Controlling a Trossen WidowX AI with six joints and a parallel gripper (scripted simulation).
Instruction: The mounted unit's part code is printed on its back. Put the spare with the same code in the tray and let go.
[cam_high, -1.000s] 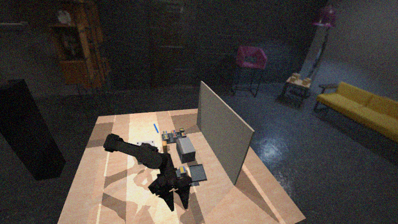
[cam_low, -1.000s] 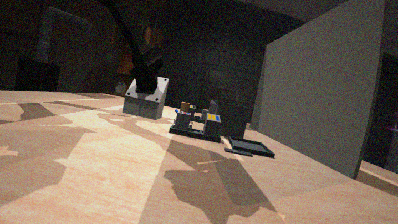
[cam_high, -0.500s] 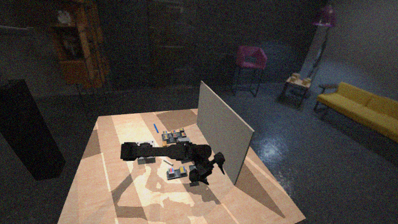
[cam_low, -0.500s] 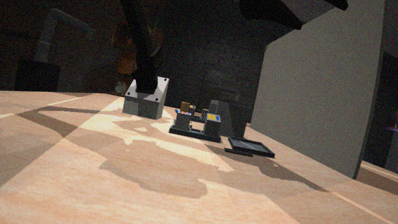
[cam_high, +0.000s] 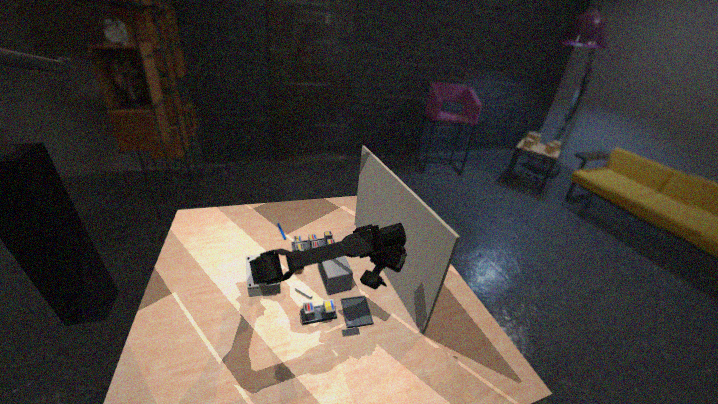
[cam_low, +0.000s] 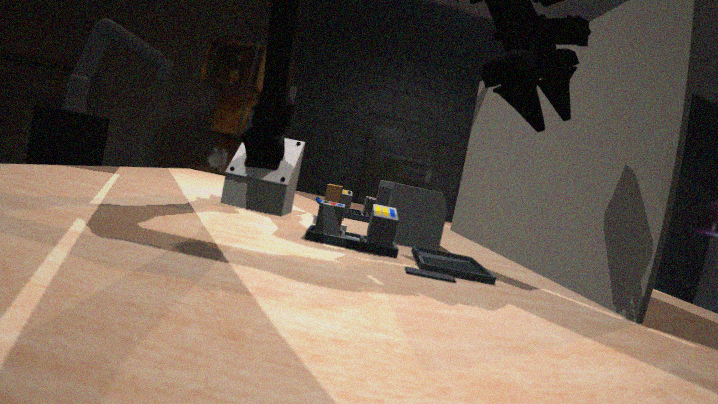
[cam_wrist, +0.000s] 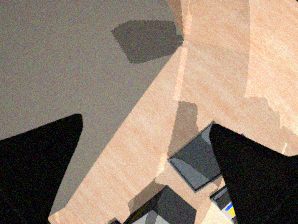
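Right now the grey spare is 47 cm to the left of my gripper tip, 18 cm below it and 10 cm behind it. The rest, counted from my gripper tip: dark slab 22 cm below, 14 cm behind, 3 cm to the right; then tall grey panel 24 cm to the left, 10 cm ahead; then flat dark tray 22 cm below, 9 cm behind, 4 cm to the left.
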